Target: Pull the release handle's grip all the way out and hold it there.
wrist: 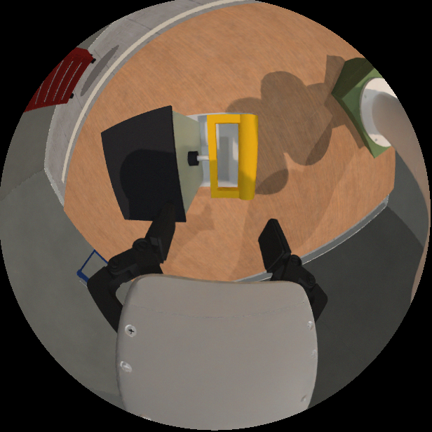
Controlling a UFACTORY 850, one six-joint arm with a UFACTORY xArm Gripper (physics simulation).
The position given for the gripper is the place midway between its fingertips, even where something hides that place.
In view: the gripper [221, 222] and a grey base plate [226, 133].
